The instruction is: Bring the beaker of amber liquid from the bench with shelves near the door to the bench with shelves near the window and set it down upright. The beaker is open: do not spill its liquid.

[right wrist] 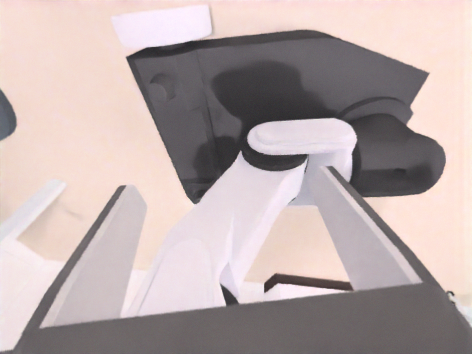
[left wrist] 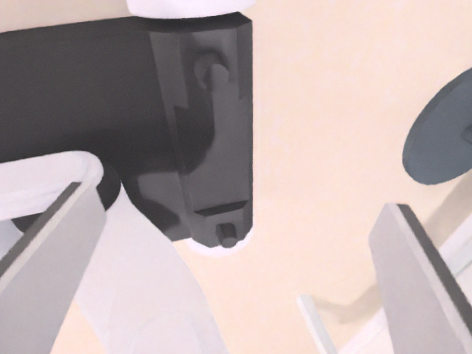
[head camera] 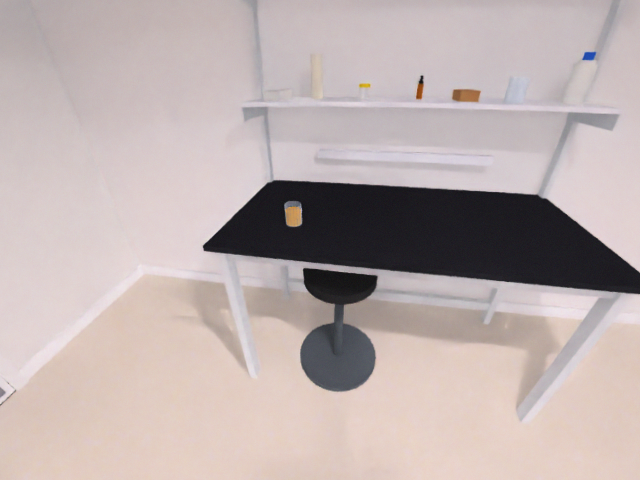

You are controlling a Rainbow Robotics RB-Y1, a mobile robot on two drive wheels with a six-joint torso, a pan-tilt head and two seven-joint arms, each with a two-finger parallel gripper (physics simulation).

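Observation:
The beaker of amber liquid (head camera: 293, 214) stands upright on the left part of the black bench top (head camera: 413, 232) in the head camera view. Its rim is open and the liquid fills most of it. My left gripper (left wrist: 235, 210) is open and empty, with its two fingers wide apart over the floor and my own base. My right gripper (right wrist: 229, 186) is open and empty too, its fingers spread. Neither gripper shows in the head camera view, and the beaker does not show in the wrist views.
A round black stool (head camera: 339, 285) stands under the bench's front edge, its grey base (head camera: 337, 372) on the floor. A white shelf (head camera: 382, 104) above the bench holds several items, including a blue-capped bottle (head camera: 580, 82). A wall (head camera: 67, 155) is at the left.

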